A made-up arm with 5 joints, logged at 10 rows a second.
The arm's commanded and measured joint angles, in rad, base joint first. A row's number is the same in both.
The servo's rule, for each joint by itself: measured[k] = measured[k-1] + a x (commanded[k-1-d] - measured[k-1]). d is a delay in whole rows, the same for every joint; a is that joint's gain. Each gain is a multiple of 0.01, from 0.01 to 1. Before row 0 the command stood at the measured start. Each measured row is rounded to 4 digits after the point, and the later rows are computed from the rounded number. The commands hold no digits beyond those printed.
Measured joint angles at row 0:
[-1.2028, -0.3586, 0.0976, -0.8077, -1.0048]
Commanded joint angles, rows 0 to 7:
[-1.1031, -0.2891, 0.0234, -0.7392, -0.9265]
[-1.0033, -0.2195, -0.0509, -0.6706, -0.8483]
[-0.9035, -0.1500, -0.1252, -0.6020, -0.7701]
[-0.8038, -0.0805, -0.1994, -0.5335, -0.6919]
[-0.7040, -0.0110, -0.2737, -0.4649, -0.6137]
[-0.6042, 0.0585, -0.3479, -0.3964, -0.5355]
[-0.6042, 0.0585, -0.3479, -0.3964, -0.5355]
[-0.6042, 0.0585, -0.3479, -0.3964, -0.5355]
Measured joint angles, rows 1 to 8:
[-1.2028, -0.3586, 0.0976, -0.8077, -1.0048]
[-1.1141, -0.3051, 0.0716, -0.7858, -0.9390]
[-1.0155, -0.2392, 0.0287, -0.7489, -0.8628]
[-0.9158, -0.1705, -0.0252, -0.7019, -0.7849]
[-0.8161, -0.1012, -0.0862, -0.6480, -0.7068]
[-0.7163, -0.0317, -0.1518, -0.5894, -0.6286]
[-0.6165, 0.0378, -0.2204, -0.5276, -0.5504]
[-0.6056, 0.0537, -0.2650, -0.4856, -0.5379]
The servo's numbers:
d 1
a 0.89 0.77 0.35 0.32 0.84

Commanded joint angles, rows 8 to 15:
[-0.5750, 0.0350, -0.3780, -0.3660, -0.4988]
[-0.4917, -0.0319, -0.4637, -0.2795, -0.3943]
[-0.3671, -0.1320, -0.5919, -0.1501, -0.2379]
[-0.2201, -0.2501, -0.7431, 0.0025, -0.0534]
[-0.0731, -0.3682, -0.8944, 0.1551, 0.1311]
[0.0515, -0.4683, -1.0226, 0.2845, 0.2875]
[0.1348, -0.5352, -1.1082, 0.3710, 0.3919]
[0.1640, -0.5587, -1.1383, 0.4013, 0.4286]
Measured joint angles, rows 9 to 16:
[-0.6044, 0.0574, -0.2940, -0.4571, -0.5359]
[-0.5782, 0.0402, -0.3234, -0.4279, -0.5047]
[-0.5012, -0.0153, -0.3725, -0.3804, -0.4120]
[-0.3819, -0.1052, -0.4493, -0.3067, -0.2658]
[-0.2379, -0.2168, -0.5521, -0.2078, -0.0874]
[-0.0912, -0.3334, -0.6719, -0.0917, 0.0961]
[0.0358, -0.4373, -0.7946, 0.0287, 0.2569]
[0.1239, -0.5127, -0.9044, 0.1382, 0.3703]

